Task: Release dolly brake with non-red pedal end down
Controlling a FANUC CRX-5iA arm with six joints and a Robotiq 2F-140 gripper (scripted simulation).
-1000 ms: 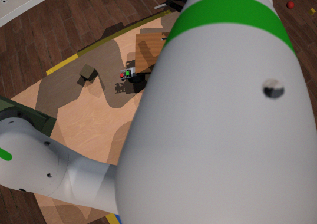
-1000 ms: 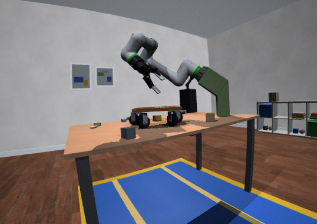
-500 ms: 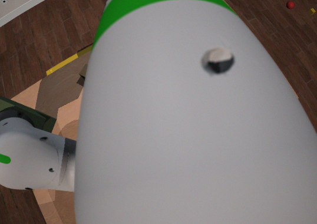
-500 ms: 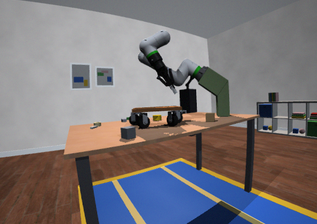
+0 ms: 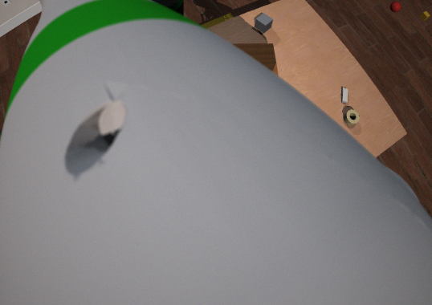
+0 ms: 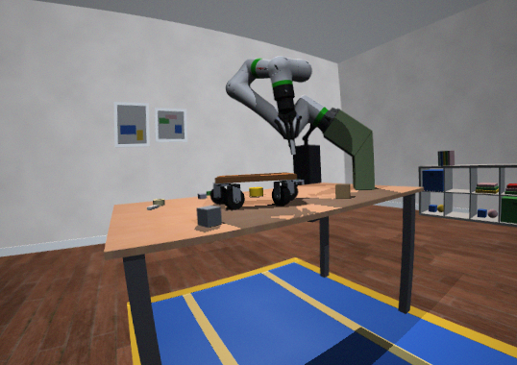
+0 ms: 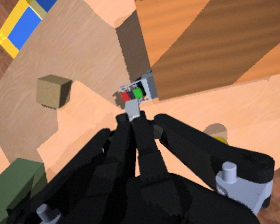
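My gripper is now 20 mm past the caster brake pedal, 10 mm to the right of it and 150 mm above it. From my hand the other things lie so: tan cube: 150 mm behind, 160 mm to the left, 210 mm below; yellow cylinder: 30 mm behind, 280 mm to the right, 210 mm below; grey cube: 480 mm ahead, 70 mm to the left, 210 mm below.
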